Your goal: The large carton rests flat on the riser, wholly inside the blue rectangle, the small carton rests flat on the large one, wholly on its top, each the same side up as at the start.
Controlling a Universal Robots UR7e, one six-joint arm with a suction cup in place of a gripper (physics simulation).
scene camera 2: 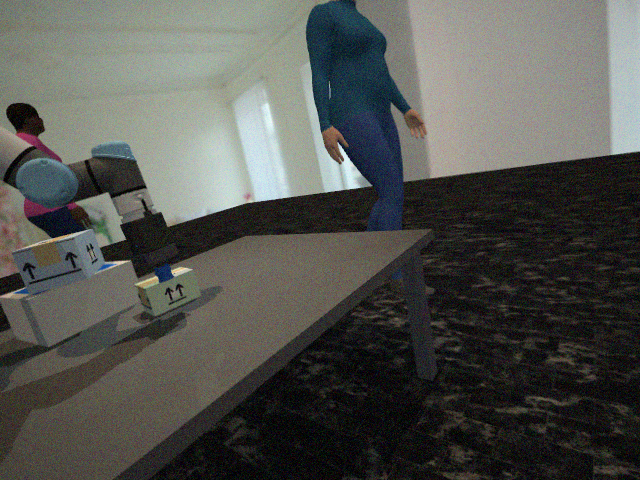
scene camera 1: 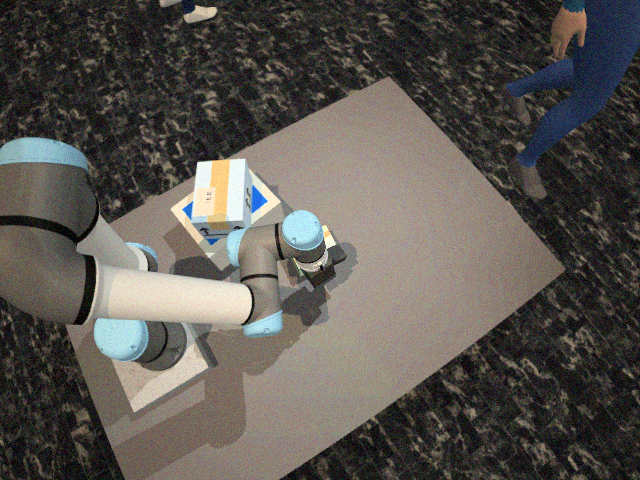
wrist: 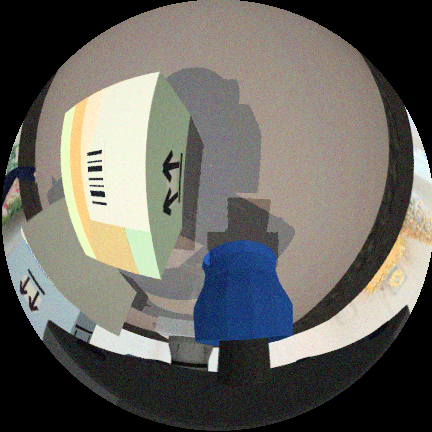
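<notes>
The small green carton (scene camera 2: 170,295) (wrist: 120,160) lies flat on the table, arrows upright, right of the riser. In scene camera 1 only a strip of the small carton (scene camera 1: 328,235) shows past the wrist. My blue suction cup (scene camera 2: 164,272) (wrist: 241,294) is low beside it. In the wrist view its tip is over bare table next to the carton's arrow side, not on its top. The large pale-blue carton (scene camera 1: 221,193) (scene camera 2: 56,260) (wrist: 28,282) rests flat on the riser (scene camera 1: 177,210) (scene camera 2: 67,305) (wrist: 72,257), over the blue rectangle (scene camera 1: 256,198) (scene camera 2: 106,267).
The grey table (scene camera 1: 413,232) (scene camera 2: 284,289) reaches far to the right. My arm's base (scene camera 1: 154,371) stands at the table's near left corner. A person in blue (scene camera 1: 569,77) (scene camera 2: 361,129) stands beyond the far edge. Another person in pink (scene camera 2: 30,134) is behind the arm.
</notes>
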